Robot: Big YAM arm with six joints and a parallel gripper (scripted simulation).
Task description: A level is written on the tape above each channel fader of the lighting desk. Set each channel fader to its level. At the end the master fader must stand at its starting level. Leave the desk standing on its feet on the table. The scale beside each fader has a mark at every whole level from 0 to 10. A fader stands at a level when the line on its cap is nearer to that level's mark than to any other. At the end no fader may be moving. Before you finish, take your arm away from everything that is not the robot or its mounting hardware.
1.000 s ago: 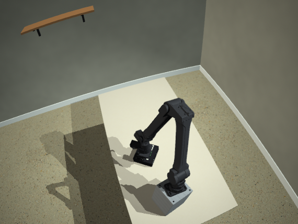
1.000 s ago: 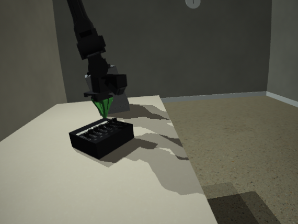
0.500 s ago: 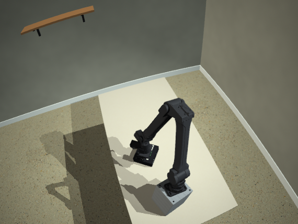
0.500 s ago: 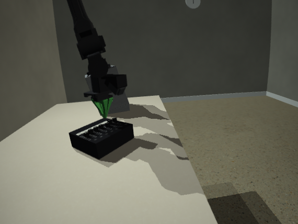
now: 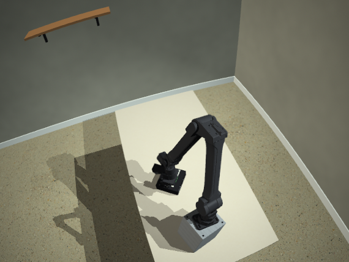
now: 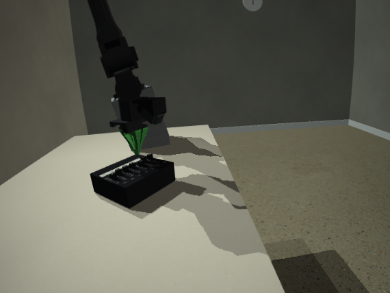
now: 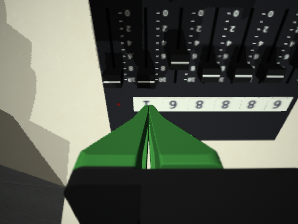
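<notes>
The master fader cap lies 3 cm to the left of my hand and 2 cm below it. Round my hand: channel 2 fader 8 cm ahead, 4 cm to the right, 2 cm below; then channel 1 fader cap 10 cm ahead, 5 cm to the right, 2 cm below.
</notes>
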